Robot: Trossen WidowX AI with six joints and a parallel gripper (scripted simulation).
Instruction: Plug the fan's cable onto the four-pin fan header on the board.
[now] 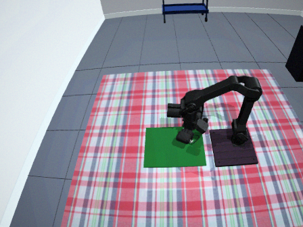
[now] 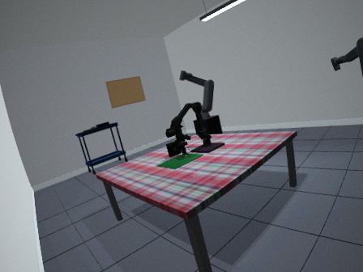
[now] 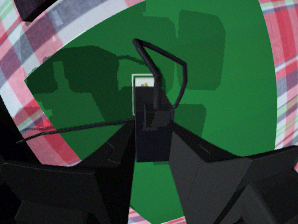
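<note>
My gripper tip is now 10 mm past the dark fan plug and 10 mm below it. The rest, counted from my gripper tip: black fan (30 mm behind, 160 mm to the right, 20 mm above); green board (70 mm ahead, 30 mm to the left, 60 mm below); white four-pin header (10 mm behind, 40 mm below).
</note>
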